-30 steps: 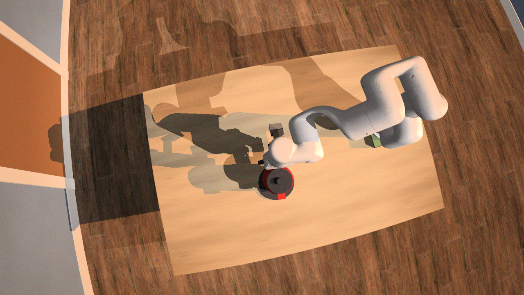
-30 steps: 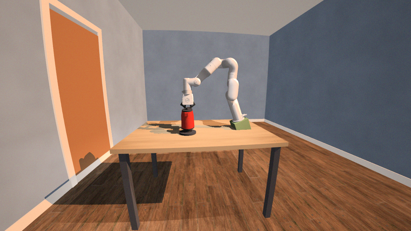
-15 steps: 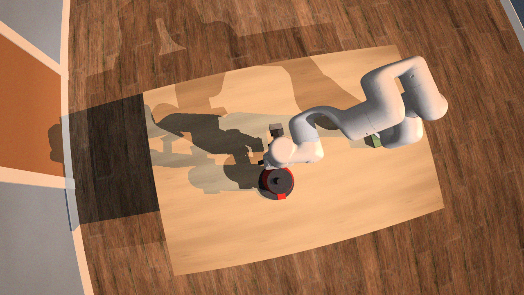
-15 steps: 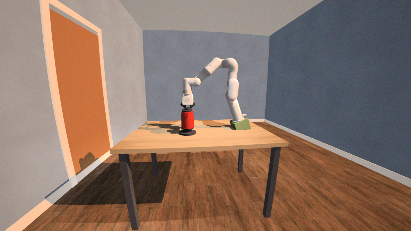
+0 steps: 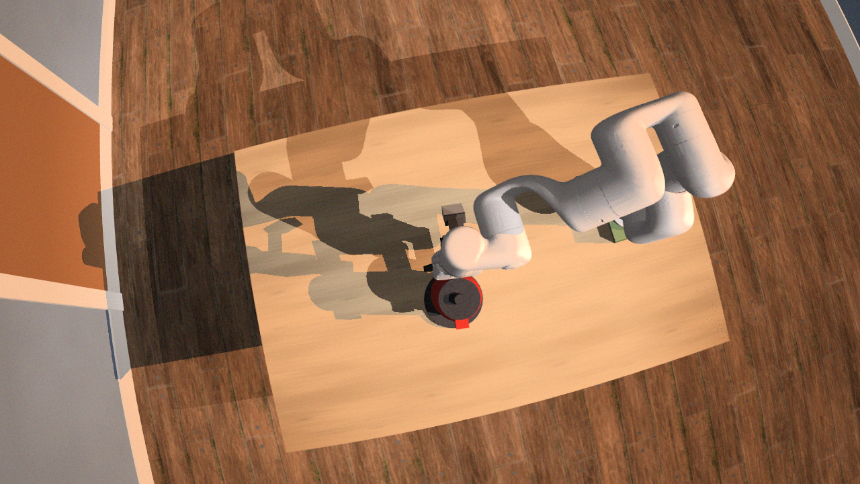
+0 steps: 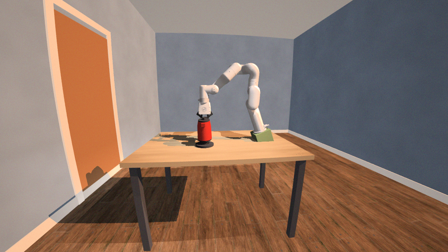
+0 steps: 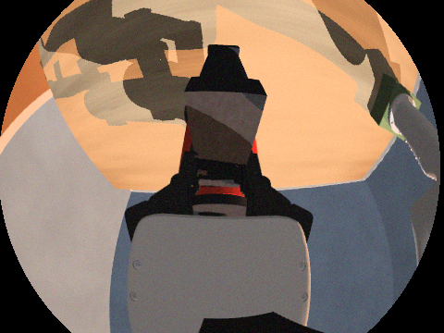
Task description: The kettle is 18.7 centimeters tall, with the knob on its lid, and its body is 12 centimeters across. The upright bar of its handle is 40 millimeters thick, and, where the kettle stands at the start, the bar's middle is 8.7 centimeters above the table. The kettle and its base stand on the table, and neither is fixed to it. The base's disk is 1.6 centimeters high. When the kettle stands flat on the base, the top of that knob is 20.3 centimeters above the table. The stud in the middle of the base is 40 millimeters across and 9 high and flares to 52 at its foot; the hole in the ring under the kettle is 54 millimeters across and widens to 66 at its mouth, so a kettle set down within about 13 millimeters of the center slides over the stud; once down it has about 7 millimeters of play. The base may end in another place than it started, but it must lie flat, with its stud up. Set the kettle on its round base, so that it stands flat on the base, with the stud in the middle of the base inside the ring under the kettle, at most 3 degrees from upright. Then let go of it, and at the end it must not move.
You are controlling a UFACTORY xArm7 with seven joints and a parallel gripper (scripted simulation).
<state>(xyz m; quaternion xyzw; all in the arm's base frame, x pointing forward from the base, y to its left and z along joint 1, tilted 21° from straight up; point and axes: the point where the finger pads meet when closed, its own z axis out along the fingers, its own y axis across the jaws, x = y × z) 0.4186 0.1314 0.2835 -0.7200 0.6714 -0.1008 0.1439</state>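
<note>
The red kettle lies 2 cm to the left of my hand and 6 cm below it. Round my hand: dark round base: 6 cm to the left, 19 cm below.
</note>
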